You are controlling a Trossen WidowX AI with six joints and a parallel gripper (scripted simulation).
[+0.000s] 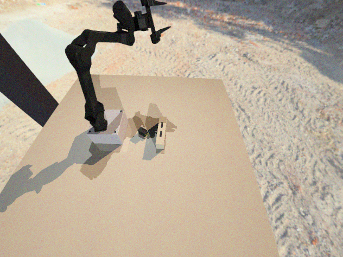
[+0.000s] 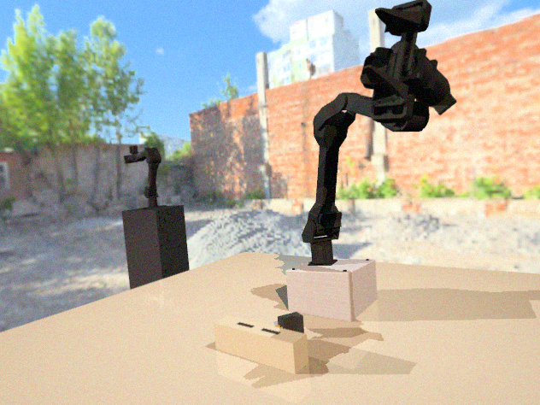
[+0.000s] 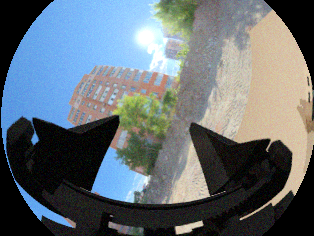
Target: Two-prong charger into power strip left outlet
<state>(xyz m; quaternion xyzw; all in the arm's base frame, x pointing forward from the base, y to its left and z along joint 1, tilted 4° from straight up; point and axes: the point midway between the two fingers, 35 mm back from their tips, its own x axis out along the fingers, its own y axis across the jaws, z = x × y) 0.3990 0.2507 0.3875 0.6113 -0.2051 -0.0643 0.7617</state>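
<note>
My gripper tip is 510 mm above the black two-prong charger, 250 mm to the left of it and 180 mm past it.
</note>
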